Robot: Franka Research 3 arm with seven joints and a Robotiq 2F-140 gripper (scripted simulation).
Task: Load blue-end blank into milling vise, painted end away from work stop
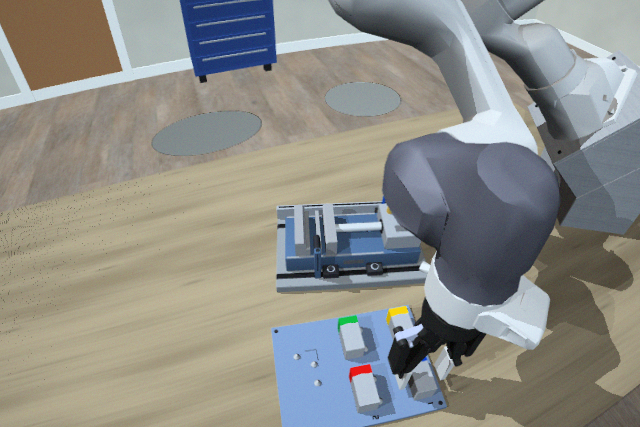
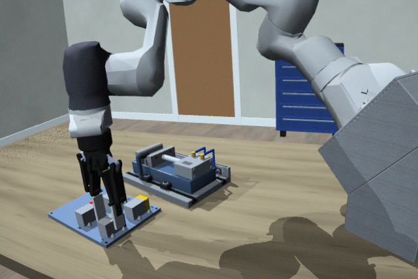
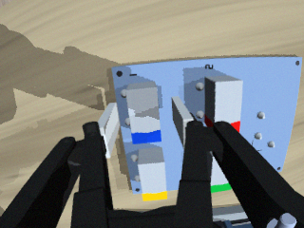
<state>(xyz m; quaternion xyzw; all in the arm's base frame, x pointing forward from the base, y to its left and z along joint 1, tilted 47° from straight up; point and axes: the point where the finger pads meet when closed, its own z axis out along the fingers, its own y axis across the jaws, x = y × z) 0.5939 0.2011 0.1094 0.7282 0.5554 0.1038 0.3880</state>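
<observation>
The blue-ended blank is 30 mm below my hand. From my hand the other things lie so: yellow-ended blank: 80 mm to the right, 40 mm behind, 30 mm below; red-ended blank: 80 mm ahead, 40 mm to the right, 30 mm below; light blue infeed plate: 80 mm to the right, 60 mm below, 60 mm ahead.
</observation>
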